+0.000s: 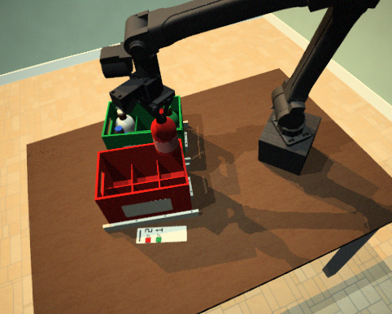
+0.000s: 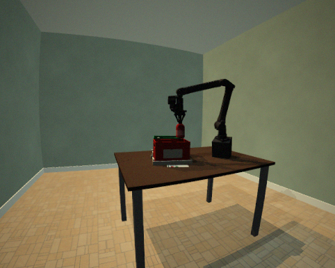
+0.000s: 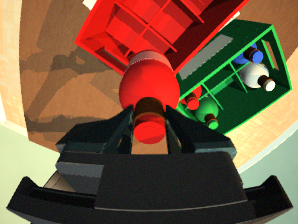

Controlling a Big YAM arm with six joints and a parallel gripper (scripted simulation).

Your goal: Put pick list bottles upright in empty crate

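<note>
My gripper is now 60 mm above the red bottle and 10 mm past it. Round my hand: blue-capped bottle 240 mm below, 180 mm to the right, 130 mm ahead; red crate 250 mm below, 90 mm ahead, 30 mm to the left; green crate 250 mm below, 200 mm to the right, 30 mm ahead.
</note>
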